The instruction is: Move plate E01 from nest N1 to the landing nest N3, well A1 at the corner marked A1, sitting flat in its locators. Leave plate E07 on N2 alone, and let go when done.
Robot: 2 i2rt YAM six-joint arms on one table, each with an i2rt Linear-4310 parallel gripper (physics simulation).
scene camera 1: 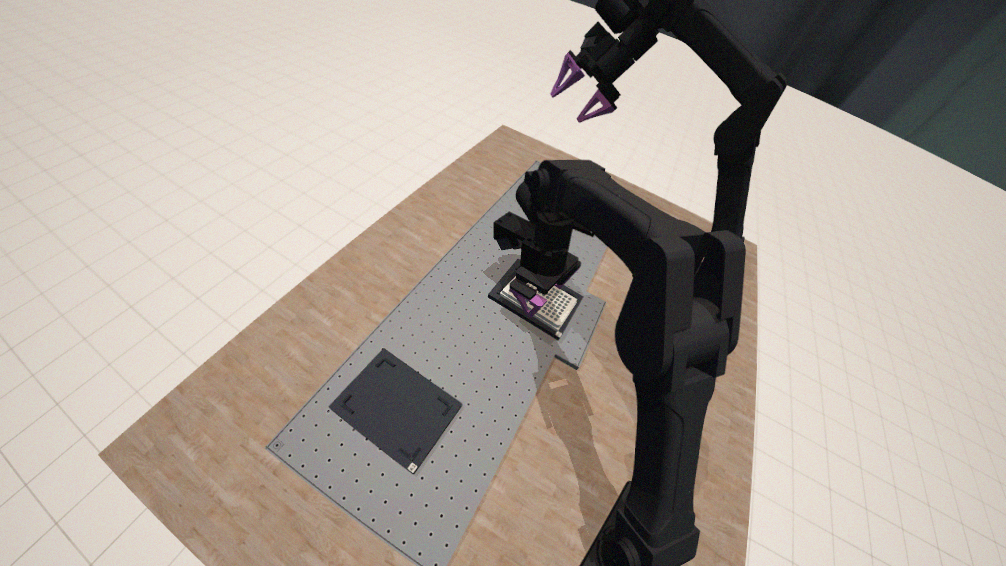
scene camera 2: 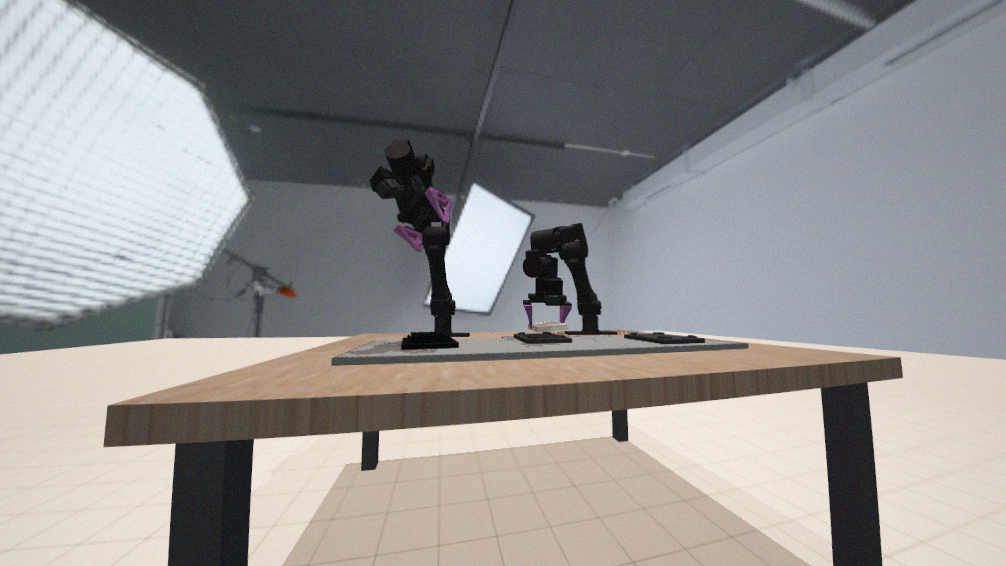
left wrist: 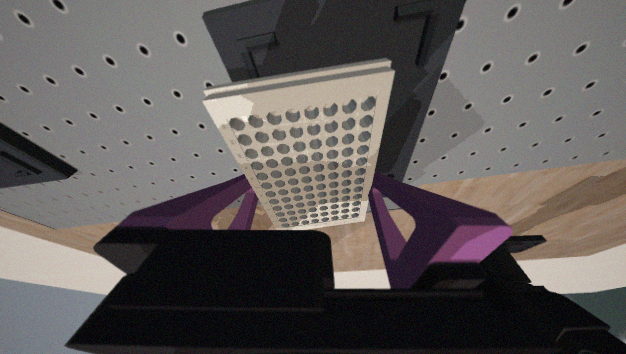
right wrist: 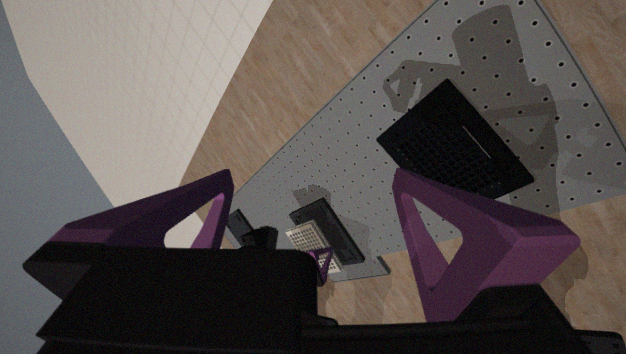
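Observation:
Plate E01 is a white multi-well plate. My left gripper is shut on it, with a purple finger on each long side. It holds the plate a little above the dark nest N1. The landing nest N3 is a dark square with corner locators, and nothing lies on it. The black plate E07 lies on its nest. My right gripper is open and empty, high above the table.
The nests sit on a grey perforated baseplate on a wooden table. The left arm's big black links rise at the right of scene camera 1 and hide the area behind them.

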